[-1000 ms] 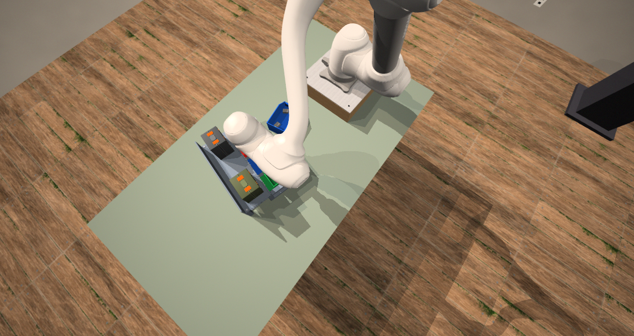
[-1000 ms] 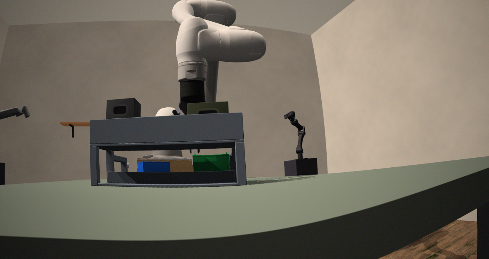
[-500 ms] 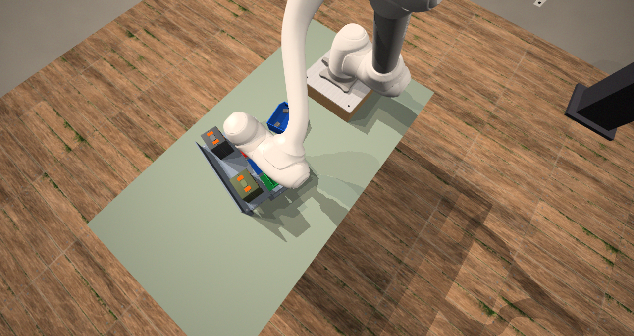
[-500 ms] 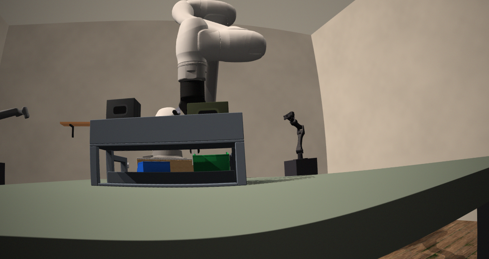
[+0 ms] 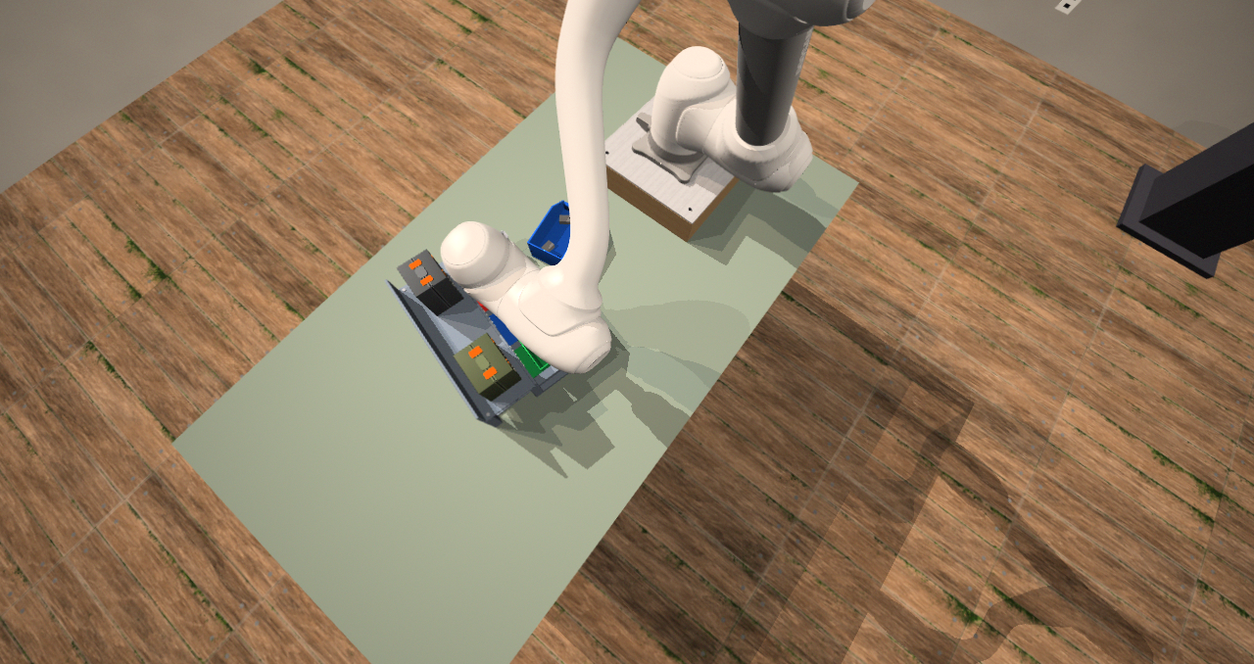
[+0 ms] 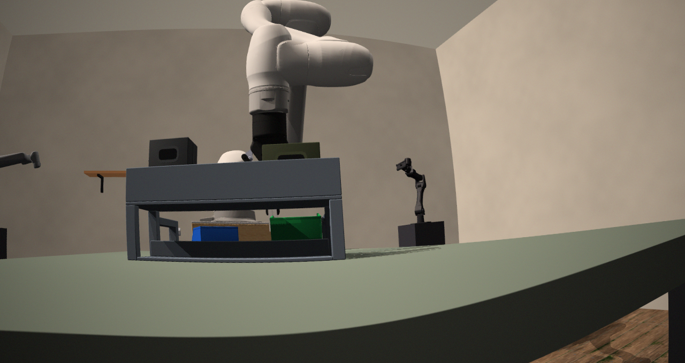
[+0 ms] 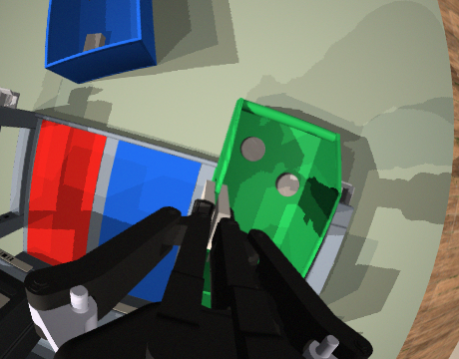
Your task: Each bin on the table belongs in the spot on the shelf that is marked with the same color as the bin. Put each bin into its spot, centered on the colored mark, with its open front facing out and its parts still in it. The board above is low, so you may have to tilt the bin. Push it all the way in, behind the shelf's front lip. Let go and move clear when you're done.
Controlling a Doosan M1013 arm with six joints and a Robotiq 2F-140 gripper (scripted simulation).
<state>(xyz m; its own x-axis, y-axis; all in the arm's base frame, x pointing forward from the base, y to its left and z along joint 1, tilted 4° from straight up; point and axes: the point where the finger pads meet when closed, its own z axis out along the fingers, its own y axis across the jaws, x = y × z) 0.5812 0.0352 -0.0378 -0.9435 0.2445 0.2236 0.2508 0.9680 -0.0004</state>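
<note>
My hand is 5 cm to the right of the green bin and 4 cm above it. Also, from my hand: black box 11 cm ahead, 22 cm to the right, 7 cm above; then olive box 17 cm ahead, 1 cm to the left, 6 cm above; then blue bin 22 cm behind, 13 cm to the right, 5 cm below.
</note>
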